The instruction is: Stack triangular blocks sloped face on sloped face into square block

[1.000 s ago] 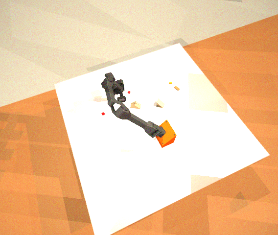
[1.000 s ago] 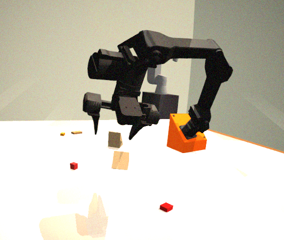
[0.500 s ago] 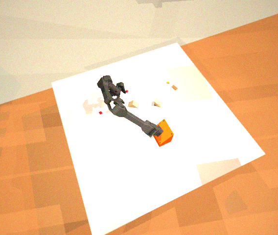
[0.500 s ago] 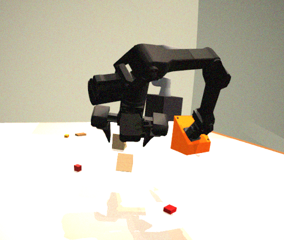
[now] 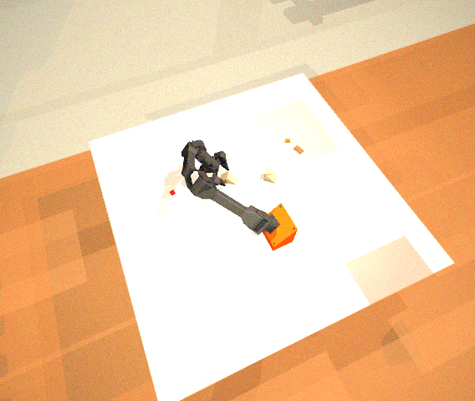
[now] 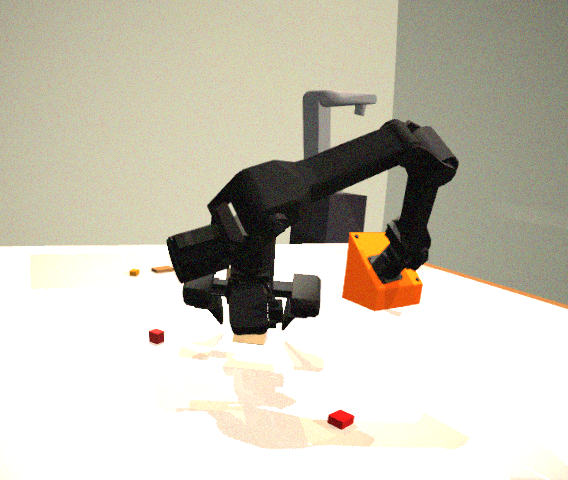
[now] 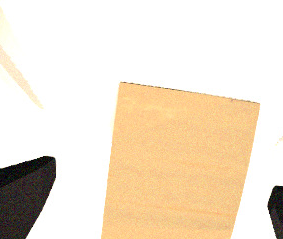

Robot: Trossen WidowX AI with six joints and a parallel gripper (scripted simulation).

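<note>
The triangular block is 1 cm to the right of my gripper tip and 1 cm above it. Round my gripper tip: small red cube (15 cm ahead, 3 cm to the right, 1 cm below); then short tan bar (41 cm to the right, 3 cm behind, 1 cm below).
</note>
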